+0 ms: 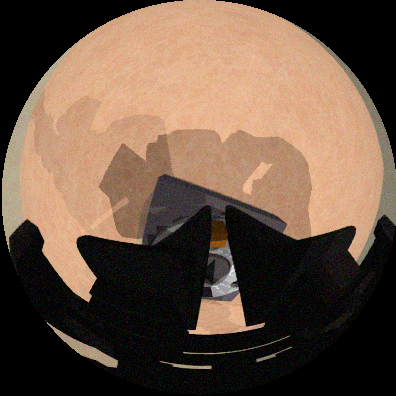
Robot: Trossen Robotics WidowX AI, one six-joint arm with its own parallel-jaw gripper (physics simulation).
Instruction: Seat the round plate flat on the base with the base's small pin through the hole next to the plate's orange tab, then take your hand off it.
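Frame: origin at the arm's base, x ahead, y right, z down, level; metres.
Where they show: gripper, fingertip midpoint: point(217, 211).
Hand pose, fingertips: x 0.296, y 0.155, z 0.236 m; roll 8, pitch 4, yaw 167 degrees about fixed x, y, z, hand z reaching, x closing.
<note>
Things, the pixels of their top centre, and the offset from my fingertips. "*": a spot on its surface instead.
- round plate at a spot on its surface: point(225, 289) * dx -0.035, dy -0.090, dz +0.006 m
- raised orange block at a spot on its surface: point(218, 231) * dx +0.000, dy -0.008, dz -0.014 m
The round plate point(225, 289) is light grey, with a raised orange block point(218, 231) and a round dark opening behind it. My gripper point(217, 211) is shut on the plate by this block, and its black fingers cover most of the plate. The dark grey, straight-edged base point(187, 194) shows beyond the fingertips, below the plate, with its far edge slanting down to the right. The plate's orange tab, the hole next to it and the base's small pin do not show. I cannot tell whether the plate touches the base or lies flat.
The light, wood-coloured table top point(200, 65) extends around the base. Brown shadows of the arm and gripper fall across it, to the left of, beyond and to the right of the base. A grey-green surface shows past the table's left and right edges.
</note>
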